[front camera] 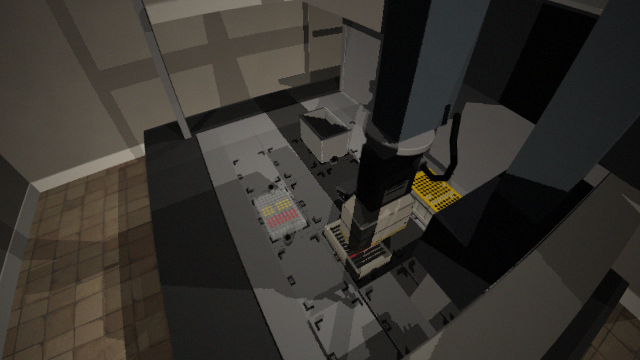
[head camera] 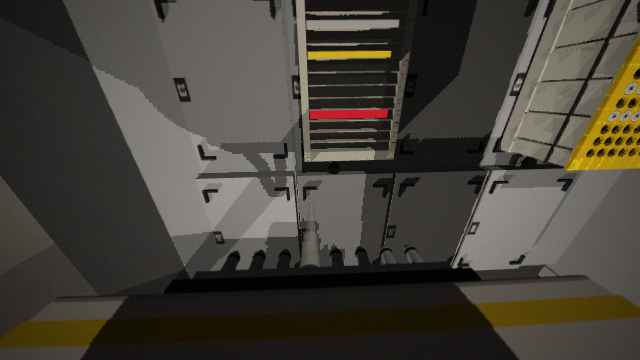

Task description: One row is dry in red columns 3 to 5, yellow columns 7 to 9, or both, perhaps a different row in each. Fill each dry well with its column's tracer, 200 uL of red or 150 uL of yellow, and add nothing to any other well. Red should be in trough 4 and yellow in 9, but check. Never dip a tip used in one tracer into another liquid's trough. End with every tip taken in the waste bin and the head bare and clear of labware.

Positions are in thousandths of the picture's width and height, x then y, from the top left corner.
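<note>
The head camera shows a pale tip (head camera: 485, 715).
</note>
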